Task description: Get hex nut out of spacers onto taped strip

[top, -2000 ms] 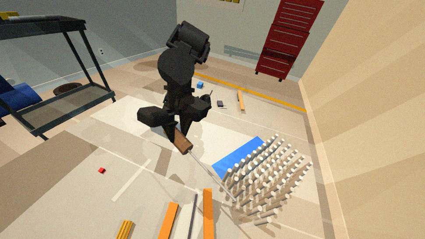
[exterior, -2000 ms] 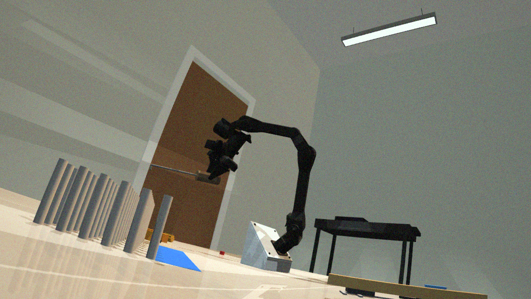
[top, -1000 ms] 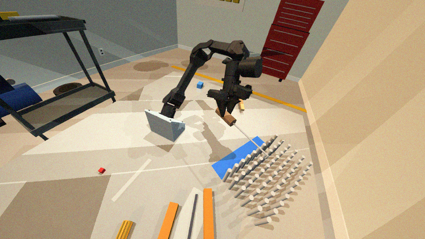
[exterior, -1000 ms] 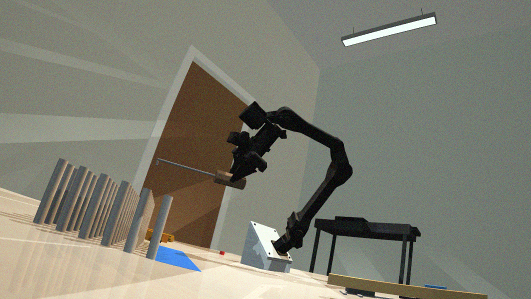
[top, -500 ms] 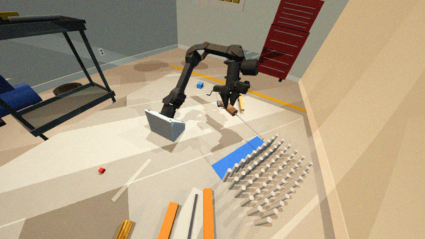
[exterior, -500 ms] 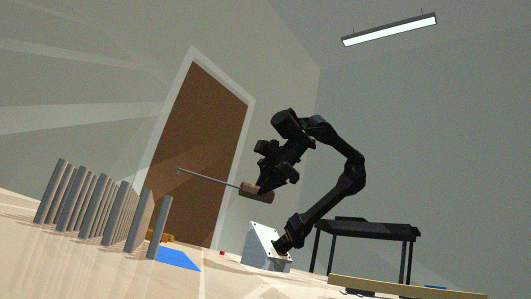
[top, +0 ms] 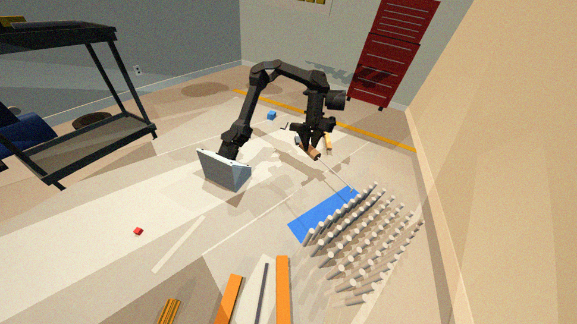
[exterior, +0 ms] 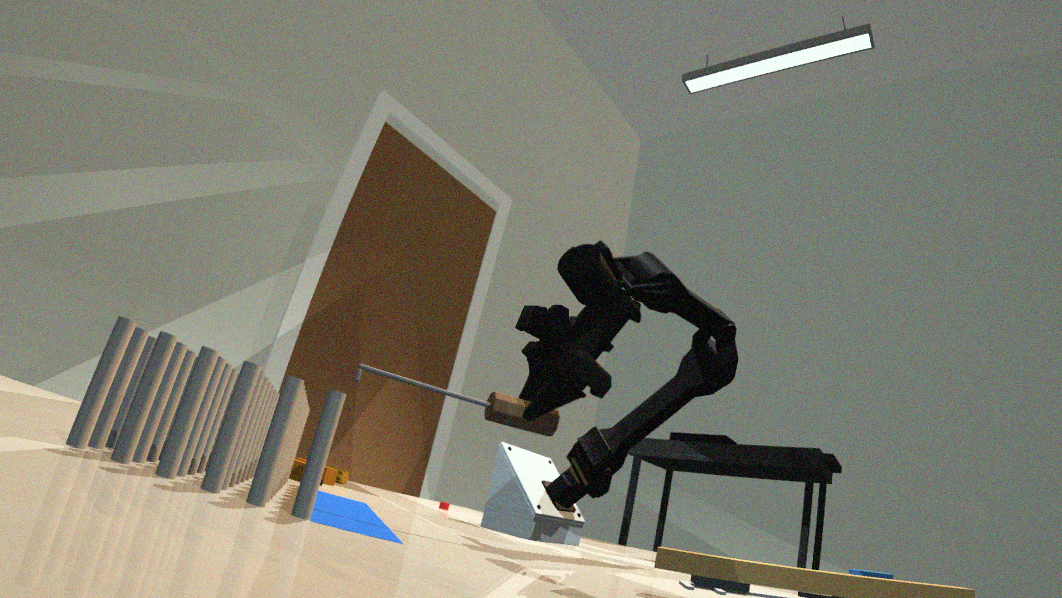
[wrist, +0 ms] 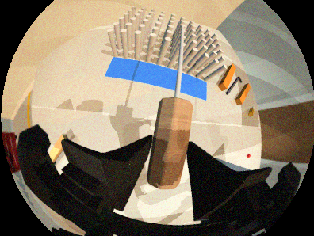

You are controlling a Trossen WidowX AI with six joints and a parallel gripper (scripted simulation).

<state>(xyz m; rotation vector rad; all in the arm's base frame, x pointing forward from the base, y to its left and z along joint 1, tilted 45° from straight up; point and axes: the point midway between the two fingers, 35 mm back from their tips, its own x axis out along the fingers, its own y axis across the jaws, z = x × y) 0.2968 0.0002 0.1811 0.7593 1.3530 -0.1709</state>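
My gripper tip is 150 mm short of the blue taped strip, 100 mm to the left of it and 170 mm above it. Round my gripper tip: grey hex nut 290 mm ahead, 180 mm to the right, 160 mm below; blue cube 350 mm behind, 410 mm to the left, 150 mm below; wooden-handled rod tool 90 mm ahead, 60 mm to the right.
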